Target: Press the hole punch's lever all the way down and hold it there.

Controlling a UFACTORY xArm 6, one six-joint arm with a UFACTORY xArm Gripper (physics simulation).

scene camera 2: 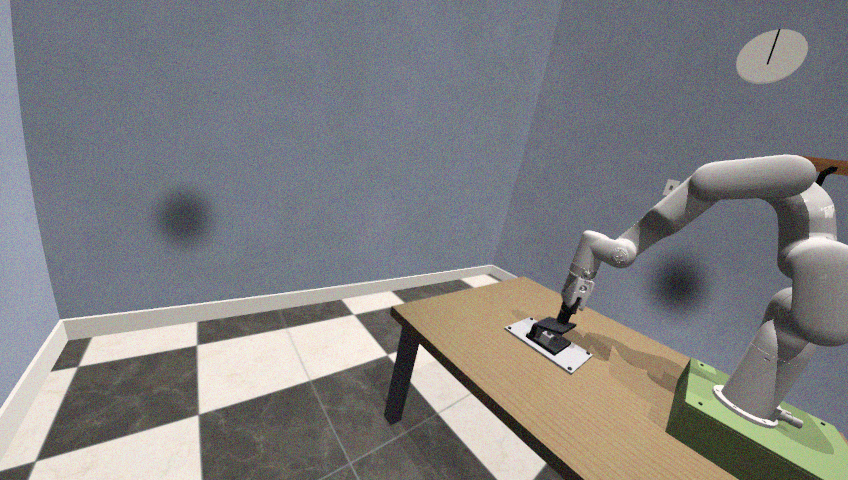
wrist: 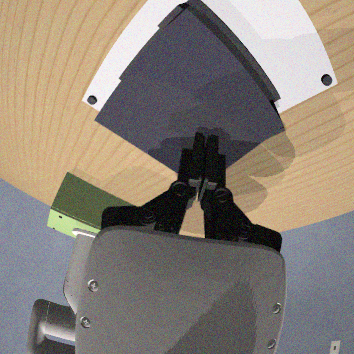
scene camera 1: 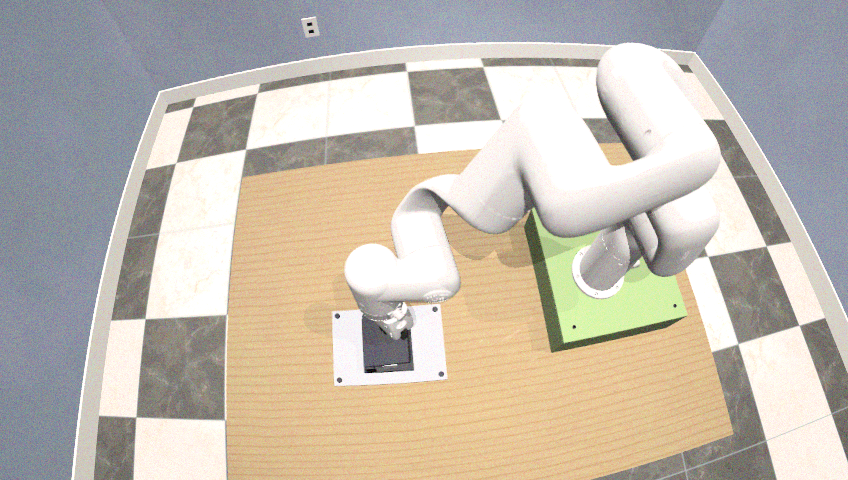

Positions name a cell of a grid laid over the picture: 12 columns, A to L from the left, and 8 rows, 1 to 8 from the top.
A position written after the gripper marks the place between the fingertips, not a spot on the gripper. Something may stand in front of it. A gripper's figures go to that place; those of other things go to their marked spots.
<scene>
The gripper (wrist: G4) is 14 cm from the lens. A broad flat lever (wrist: G2): 12 cm from the lens.
</scene>
